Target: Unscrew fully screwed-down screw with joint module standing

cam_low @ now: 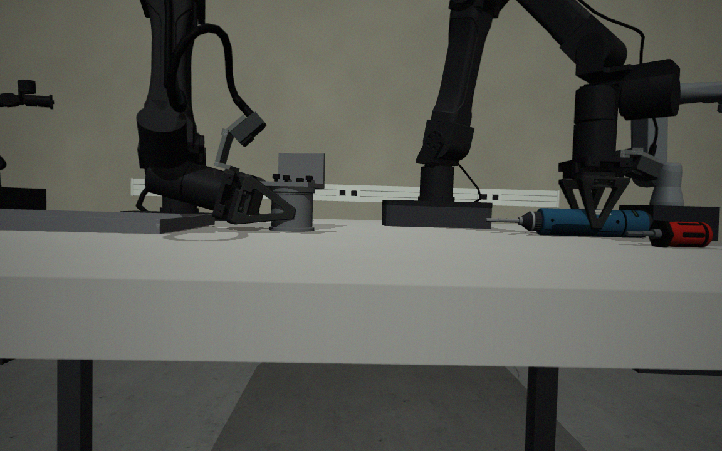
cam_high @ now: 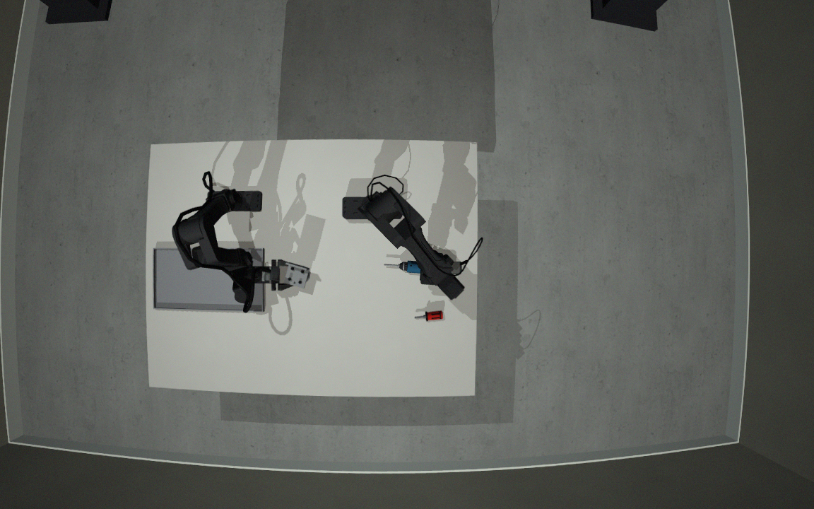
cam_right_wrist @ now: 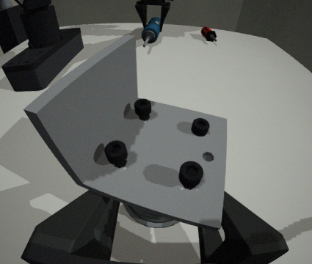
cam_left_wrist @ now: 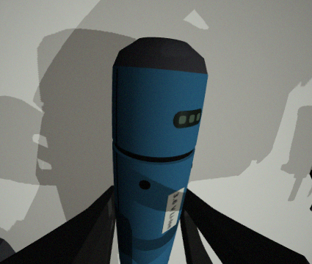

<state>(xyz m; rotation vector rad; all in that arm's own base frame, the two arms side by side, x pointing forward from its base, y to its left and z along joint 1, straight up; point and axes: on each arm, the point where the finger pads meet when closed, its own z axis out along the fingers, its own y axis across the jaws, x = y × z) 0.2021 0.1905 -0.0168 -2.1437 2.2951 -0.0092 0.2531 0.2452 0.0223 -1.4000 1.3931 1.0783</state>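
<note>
Now: the joint module right at my right hand. The rest, counted from my right hand: flat grey plate (34 cm to the right, 4 cm ahead, 2 cm below); then grey l-shaped bracket (5 cm above); then screwdriver bit (31 cm to the left, 5 cm behind).
</note>
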